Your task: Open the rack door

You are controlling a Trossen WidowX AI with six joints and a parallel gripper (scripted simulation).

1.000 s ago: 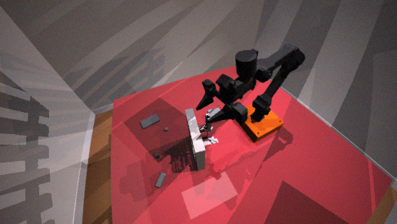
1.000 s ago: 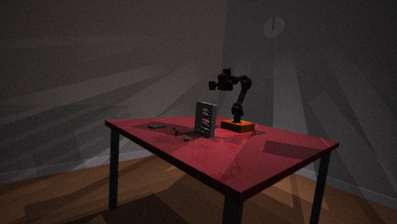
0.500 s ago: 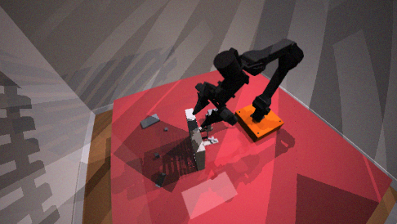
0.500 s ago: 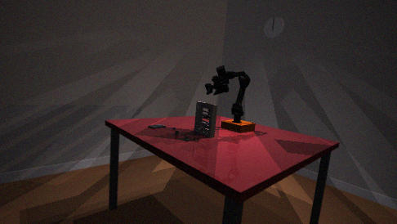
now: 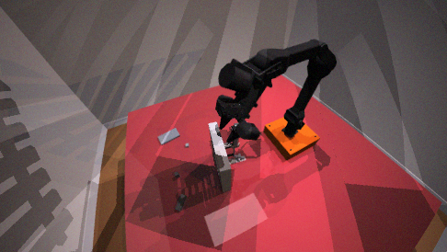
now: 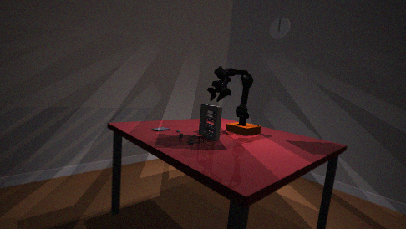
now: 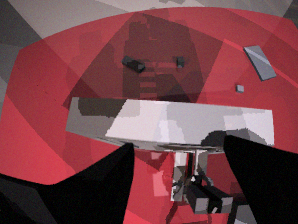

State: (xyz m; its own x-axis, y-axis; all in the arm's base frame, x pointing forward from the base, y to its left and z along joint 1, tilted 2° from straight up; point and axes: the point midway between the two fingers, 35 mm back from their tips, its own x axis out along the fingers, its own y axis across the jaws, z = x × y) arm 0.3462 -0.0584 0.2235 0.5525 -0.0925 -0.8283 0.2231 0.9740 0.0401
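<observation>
My gripper tip is 7 cm past the dark grey handle, 2 cm to the left of it and 12 cm above it.
</observation>
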